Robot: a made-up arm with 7 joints.
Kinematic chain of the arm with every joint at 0, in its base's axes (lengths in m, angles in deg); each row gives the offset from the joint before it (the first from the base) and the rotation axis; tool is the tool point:
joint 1: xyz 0 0 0.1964 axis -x
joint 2: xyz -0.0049 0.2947 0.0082 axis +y
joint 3: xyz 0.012 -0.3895 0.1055 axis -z
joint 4: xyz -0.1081 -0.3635 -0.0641 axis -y
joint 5: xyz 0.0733 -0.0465 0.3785 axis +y
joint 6: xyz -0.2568 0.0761 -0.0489 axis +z
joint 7: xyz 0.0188 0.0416 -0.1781 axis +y
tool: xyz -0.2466 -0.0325 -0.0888
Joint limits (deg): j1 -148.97..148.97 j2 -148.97..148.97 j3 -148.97..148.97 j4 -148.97..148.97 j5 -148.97..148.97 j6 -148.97..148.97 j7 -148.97..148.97
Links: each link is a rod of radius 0.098 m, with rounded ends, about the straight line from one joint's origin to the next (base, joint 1, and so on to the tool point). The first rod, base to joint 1, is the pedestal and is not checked.
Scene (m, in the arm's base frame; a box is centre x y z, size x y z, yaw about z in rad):
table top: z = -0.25
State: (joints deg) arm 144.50 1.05 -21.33 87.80 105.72 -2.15 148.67
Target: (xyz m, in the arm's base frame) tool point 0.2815 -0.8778 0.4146
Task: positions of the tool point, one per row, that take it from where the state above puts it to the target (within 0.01 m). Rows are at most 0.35 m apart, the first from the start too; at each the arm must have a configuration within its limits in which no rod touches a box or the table.
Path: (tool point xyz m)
1: -0.3106 0.5428 0.6325
2: -0.2225 0.4290 0.8210
3: -0.1300 0.2432 0.9668
4: -0.0362 0.0019 1.0428
5: 0.0556 -0.2676 1.0279
6: 0.1415 -0.5294 0.9127
7: 0.2181 -0.7450 0.7015
8: 0.2815 -0.8778 0.4146

